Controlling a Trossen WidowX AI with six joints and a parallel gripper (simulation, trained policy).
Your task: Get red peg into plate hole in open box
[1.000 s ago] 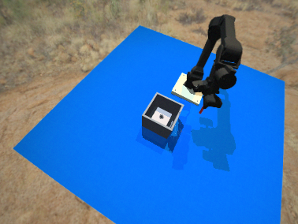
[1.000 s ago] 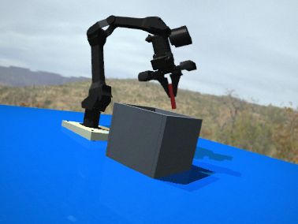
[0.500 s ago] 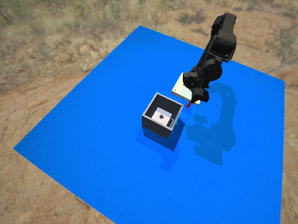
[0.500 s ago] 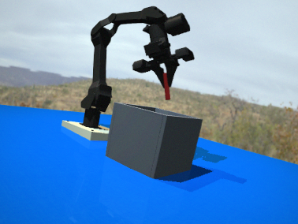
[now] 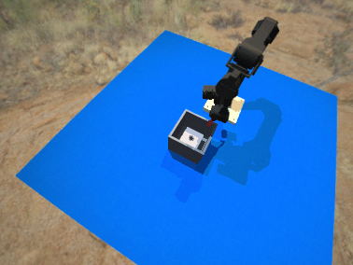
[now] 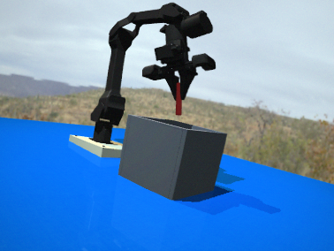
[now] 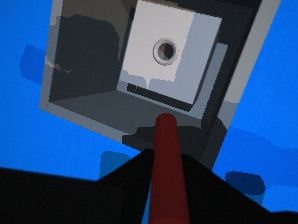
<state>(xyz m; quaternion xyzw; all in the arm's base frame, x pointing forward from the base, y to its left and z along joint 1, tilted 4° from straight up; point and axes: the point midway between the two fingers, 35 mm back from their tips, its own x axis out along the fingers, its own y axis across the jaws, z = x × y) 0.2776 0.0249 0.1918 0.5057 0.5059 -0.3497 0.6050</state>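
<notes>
Right now my gripper tip is 140 mm above the pale plate, 60 mm short of it and 40 mm to the left of it. The rest, counted from my gripper tip: red peg right at my gripper tip.
</notes>
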